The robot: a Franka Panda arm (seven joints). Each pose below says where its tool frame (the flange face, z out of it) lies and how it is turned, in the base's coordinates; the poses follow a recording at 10 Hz.
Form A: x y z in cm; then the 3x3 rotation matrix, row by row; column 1 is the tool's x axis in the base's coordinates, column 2 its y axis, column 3 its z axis. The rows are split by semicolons.
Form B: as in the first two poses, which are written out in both.
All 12 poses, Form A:
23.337 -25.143 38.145; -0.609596 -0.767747 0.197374; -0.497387 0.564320 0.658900; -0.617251 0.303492 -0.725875
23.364 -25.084 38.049; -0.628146 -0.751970 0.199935; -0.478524 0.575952 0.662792; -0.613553 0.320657 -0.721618
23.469 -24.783 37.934; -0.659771 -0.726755 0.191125; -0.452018 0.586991 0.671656; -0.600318 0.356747 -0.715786
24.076 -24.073 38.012; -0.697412 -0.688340 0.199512; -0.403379 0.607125 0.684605; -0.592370 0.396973 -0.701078
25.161 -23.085 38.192; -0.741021 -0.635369 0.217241; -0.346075 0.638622 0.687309; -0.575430 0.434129 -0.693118
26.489 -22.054 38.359; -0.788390 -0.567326 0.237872; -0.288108 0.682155 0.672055; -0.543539 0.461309 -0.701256
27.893 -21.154 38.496; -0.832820 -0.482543 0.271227; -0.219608 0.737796 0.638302; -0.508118 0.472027 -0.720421
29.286 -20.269 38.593; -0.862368 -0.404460 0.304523; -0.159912 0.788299 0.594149; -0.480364 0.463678 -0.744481
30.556 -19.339 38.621; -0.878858 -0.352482 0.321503; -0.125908 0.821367 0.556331; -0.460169 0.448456 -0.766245
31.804 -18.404 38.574; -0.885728 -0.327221 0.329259; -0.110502 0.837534 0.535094; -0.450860 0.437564 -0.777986
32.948 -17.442 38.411; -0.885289 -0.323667 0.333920; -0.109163 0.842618 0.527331; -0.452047 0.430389 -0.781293
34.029 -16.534 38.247; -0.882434 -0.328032 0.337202; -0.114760 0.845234 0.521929; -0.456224 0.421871 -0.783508
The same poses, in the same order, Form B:
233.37 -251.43 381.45 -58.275 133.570 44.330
233.64 -250.84 380.49 -56.468 134.264 45.131
234.69 -247.83 379.34 -53.980 135.665 47.094
240.76 -240.73 380.12 -49.674 136.757 49.212
251.61 -230.85 381.92 -44.219 138.442 50.526
264.89 -220.54 383.59 -38.070 141.155 50.438
278.93 -211.54 384.96 -30.751 144.133 48.628
292.86 -202.69 385.93 -24.359 146.537 45.656
305.56 -193.39 386.21 -20.467 148.310 42.989
318.04 -184.04 385.74 -18.649 149.168 41.439
329.48 -174.42 384.11 -18.406 149.232 40.728
340.29 -165.34 382.47 -18.805 149.120 40.083

